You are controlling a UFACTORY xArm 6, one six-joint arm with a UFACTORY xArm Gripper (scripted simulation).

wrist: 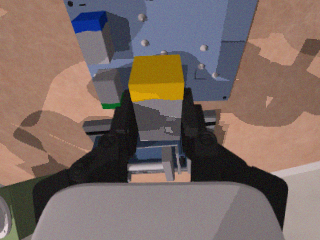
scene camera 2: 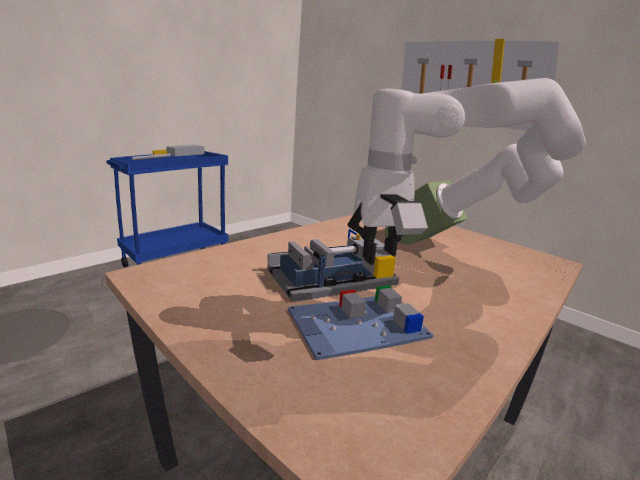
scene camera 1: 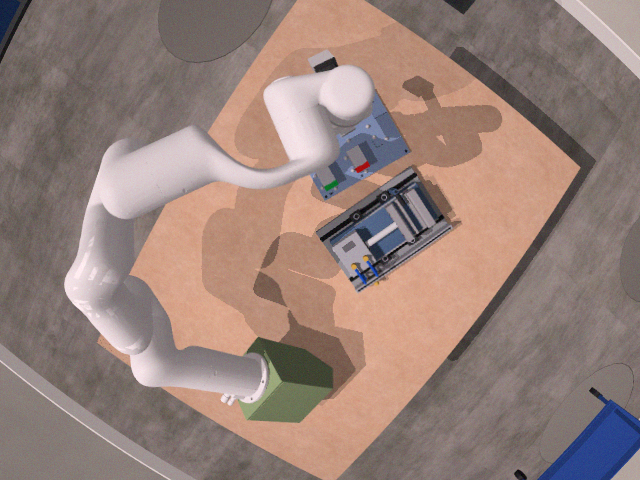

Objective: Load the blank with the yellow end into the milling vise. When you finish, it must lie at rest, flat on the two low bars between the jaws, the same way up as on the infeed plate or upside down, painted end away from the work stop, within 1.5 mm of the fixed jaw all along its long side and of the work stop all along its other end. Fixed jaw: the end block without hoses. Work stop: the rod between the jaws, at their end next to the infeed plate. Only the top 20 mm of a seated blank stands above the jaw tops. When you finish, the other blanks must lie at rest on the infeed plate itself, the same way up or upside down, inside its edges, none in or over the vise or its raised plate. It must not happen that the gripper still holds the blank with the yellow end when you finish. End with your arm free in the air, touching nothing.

Scene:
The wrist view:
my gripper: 158, 102
green-ended blank: 107, 83
blue-ended blank: 92, 31
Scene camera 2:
my gripper: 378, 260

